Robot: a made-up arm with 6 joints.
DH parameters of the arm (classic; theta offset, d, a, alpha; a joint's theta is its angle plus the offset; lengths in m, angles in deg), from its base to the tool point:
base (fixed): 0 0.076 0 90
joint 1: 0 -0.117 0.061 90
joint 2: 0 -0.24 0.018 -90
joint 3: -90 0.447 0.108 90
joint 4: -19.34 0 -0.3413 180
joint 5: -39.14 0 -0.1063 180
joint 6: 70.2 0.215 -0.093 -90
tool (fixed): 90 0.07 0 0
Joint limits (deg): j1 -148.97..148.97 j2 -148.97..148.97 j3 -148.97..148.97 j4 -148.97..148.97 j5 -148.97..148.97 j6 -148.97..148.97
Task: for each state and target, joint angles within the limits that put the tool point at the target. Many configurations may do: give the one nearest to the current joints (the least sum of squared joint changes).
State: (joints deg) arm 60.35 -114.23 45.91 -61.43 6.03 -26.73
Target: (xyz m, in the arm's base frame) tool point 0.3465 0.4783 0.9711
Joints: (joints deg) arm 60.27 -123.98 48.51 -63.36 3.98 -25.43
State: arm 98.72 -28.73 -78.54 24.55 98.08 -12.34
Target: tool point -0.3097 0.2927 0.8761
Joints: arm 80.63 -65.83 -92.65 23.78 90.88 -10.26
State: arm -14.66 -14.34 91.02 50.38 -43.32 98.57
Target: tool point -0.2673 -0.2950 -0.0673
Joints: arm 33.75 23.75 88.63 4.65 -50.32 124.43
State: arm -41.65 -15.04 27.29 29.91 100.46 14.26
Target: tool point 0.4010 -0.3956 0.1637
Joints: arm -72.22 -48.07 39.10 46.85 104.15 18.17
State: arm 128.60 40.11 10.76 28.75 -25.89 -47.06
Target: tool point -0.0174 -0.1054 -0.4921
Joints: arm 142.75 13.28 25.95 11.90 -31.19 -45.26
